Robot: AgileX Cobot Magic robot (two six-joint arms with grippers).
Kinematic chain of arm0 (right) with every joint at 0, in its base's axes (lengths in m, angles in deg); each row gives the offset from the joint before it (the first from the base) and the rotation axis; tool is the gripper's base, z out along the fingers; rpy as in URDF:
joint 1: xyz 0 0 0.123 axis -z
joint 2: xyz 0 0 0 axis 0.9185 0.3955 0
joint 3: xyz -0.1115 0.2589 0.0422 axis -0.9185 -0.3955 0
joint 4: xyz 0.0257 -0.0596 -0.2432 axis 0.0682 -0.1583 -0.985
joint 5: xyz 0 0 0 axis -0.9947 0.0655 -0.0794
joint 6: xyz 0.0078 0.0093 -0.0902 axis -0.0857 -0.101 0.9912
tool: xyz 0 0 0 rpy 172.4 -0.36 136.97
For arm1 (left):
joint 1: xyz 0 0 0.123 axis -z
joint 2: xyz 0 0 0 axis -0.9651 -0.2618 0
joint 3: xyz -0.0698 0.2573 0.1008 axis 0.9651 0.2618 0
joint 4: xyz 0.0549 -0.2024 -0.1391 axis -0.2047 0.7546 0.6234
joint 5: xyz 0 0 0 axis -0.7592 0.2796 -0.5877
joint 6: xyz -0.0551 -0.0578 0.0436 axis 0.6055 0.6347 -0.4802
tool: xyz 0 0 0 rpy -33.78 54.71 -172.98
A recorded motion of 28 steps. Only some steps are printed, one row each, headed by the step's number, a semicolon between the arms.
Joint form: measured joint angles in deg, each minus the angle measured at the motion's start. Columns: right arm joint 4, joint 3, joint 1, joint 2, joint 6, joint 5; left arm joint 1, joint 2, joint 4, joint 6, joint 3, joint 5.
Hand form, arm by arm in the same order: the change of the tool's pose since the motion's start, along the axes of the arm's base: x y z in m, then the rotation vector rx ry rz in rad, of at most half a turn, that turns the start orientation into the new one. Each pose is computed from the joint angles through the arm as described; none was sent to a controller.
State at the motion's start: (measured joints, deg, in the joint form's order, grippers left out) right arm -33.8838 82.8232 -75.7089 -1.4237 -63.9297 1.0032; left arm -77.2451 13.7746 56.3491 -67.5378 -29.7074 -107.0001
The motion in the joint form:
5: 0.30 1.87 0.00 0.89 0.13 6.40; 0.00 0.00 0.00 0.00 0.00 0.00
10: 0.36 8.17 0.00 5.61 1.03 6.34; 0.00 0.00 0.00 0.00 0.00 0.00
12: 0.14 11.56 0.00 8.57 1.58 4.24; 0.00 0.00 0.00 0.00 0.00 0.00
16: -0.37 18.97 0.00 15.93 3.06 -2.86; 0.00 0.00 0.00 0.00 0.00 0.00
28: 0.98 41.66 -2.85 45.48 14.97 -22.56; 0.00 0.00 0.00 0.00 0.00 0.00
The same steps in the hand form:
5: 0.0009 0.0013 0.0202 0.0220 -0.1262 0.0129; 0.0000 0.0000 0.0000 0.0000 0.0000 0.0000
10: 0.0038 0.0018 0.0525 0.0115 -0.1544 0.0143; 0.0000 0.0000 0.0000 0.0000 0.0000 0.0000
12: 0.0070 0.0019 0.0660 -0.0059 -0.1276 0.0114; 0.0000 0.0000 0.0000 0.0000 0.0000 0.0000
16: 0.0180 0.0022 0.0897 -0.0575 -0.0110 0.0025; 0.0000 0.0000 0.0000 0.0000 0.0000 0.0000
28: 0.0936 0.0197 0.1364 -0.3052 0.4191 0.1106; 0.0000 0.0000 0.0000 0.0000 0.0000 0.0000

